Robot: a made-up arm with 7 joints.
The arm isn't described. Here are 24 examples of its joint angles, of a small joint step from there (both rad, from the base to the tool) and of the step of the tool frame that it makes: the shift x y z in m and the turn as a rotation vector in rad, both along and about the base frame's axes.
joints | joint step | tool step
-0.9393 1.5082 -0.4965 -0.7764 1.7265 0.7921 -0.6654 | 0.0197 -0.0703 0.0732 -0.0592 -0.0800 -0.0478 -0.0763 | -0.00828 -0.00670 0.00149 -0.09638 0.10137 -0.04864
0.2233 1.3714 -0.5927 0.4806 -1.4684 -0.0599 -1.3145 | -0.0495 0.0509 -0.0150 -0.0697 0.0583 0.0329 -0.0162 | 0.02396 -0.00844 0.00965 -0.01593 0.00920 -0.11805
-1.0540 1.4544 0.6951 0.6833 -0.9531 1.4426 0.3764 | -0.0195 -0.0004 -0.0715 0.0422 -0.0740 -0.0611 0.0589 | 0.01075 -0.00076 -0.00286 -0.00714 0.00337 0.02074
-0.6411 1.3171 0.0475 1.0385 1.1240 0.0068 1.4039 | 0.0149 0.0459 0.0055 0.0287 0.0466 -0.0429 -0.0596 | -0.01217 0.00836 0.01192 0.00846 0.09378 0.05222
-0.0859 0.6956 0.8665 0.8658 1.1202 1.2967 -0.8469 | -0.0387 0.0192 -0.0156 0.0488 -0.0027 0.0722 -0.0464 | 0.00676 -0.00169 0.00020 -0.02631 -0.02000 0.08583
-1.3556 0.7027 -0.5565 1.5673 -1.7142 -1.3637 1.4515 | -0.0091 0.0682 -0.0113 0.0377 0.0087 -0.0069 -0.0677 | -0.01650 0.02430 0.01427 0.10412 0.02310 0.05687
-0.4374 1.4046 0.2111 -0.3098 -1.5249 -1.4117 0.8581 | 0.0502 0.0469 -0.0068 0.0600 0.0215 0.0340 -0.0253 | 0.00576 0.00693 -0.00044 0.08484 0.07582 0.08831
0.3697 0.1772 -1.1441 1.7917 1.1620 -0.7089 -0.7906 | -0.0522 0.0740 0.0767 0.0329 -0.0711 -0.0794 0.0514 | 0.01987 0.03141 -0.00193 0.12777 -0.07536 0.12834
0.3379 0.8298 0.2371 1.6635 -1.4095 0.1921 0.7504 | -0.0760 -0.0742 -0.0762 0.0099 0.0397 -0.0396 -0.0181 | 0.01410 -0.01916 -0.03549 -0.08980 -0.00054 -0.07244
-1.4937 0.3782 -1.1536 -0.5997 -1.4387 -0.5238 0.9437 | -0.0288 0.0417 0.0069 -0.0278 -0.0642 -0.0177 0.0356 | 0.00129 0.00688 0.00758 0.02022 0.04180 0.01719
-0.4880 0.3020 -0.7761 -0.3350 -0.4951 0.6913 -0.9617 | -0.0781 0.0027 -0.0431 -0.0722 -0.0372 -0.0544 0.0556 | -0.00138 -0.01360 0.02961 -0.09517 -0.11483 -0.04198
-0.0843 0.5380 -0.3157 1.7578 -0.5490 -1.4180 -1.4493 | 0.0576 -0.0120 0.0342 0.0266 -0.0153 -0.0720 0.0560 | -0.02788 -0.00281 0.00647 0.04652 -0.03336 0.06638
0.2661 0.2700 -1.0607 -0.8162 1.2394 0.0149 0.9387 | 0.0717 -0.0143 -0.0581 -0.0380 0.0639 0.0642 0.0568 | -0.01194 -0.00092 0.00880 -0.04681 0.02970 0.09313
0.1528 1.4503 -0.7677 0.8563 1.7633 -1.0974 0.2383 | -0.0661 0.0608 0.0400 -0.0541 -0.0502 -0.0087 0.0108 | 0.03672 0.00016 0.01087 -0.01527 -0.14225 -0.01648
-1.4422 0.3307 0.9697 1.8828 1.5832 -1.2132 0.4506 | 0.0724 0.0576 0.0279 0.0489 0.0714 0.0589 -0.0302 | -0.01269 0.02359 -0.03050 0.09225 0.12265 0.02247
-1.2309 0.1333 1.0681 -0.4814 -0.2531 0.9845 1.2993 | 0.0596 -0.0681 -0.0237 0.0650 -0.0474 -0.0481 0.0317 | 0.01860 -0.01297 -0.02701 -0.05512 0.06768 -0.07168
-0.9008 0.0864 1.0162 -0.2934 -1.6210 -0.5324 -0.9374 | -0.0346 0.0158 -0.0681 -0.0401 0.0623 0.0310 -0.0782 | 0.00564 -0.01205 0.02693 0.16974 -0.04354 0.03917
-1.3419 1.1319 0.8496 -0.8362 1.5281 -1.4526 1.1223 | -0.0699 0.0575 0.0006 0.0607 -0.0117 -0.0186 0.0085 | -0.01136 0.00694 0.01444 -0.00770 -0.02799 0.00986
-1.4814 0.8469 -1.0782 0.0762 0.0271 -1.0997 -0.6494 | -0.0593 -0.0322 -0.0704 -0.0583 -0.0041 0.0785 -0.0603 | -0.01053 -0.02200 0.00195 0.09759 -0.03400 -0.03360
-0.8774 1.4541 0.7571 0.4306 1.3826 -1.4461 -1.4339 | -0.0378 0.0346 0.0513 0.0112 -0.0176 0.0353 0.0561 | -0.01716 0.00197 0.02064 -0.02729 -0.15002 -0.03426
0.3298 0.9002 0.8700 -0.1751 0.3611 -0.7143 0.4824 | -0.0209 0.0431 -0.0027 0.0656 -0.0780 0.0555 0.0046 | 0.00624 0.01395 0.00737 -0.07886 -0.02640 0.05883
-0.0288 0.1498 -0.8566 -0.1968 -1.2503 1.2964 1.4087 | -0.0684 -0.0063 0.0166 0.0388 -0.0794 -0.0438 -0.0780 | 0.01973 -0.00350 0.00120 -0.09994 0.05283 0.04283
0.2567 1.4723 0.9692 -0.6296 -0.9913 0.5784 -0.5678 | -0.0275 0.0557 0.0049 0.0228 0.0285 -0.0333 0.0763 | 0.00466 -0.00630 0.01528 0.04635 -0.11777 0.03059
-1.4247 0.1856 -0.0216 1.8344 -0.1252 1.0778 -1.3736 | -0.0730 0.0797 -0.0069 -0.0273 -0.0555 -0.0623 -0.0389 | 0.02925 0.01947 0.03710 -0.06157 -0.18155 0.06820
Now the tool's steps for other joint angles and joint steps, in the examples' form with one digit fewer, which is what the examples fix.
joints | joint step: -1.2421 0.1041 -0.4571 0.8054 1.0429 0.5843 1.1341 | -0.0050 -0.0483 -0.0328 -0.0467 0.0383 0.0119 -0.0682
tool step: -0.0094 -0.0282 0.0084 0.0100 0.0174 -0.0695
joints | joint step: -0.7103 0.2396 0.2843 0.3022 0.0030 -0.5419 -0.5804 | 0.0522 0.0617 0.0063 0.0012 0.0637 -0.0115 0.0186
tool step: -0.0104 0.0206 -0.0077 0.1088 0.0337 0.0668
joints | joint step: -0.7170 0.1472 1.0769 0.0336 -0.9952 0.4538 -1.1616 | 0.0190 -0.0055 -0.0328 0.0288 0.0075 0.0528 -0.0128
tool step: 0.0050 -0.0081 -0.0115 -0.0023 0.0557 -0.0862
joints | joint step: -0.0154 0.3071 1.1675 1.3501 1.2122 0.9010 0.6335 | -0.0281 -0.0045 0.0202 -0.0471 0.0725 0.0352 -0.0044
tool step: 0.0154 0.0084 0.0017 0.0361 0.0146 -0.0443
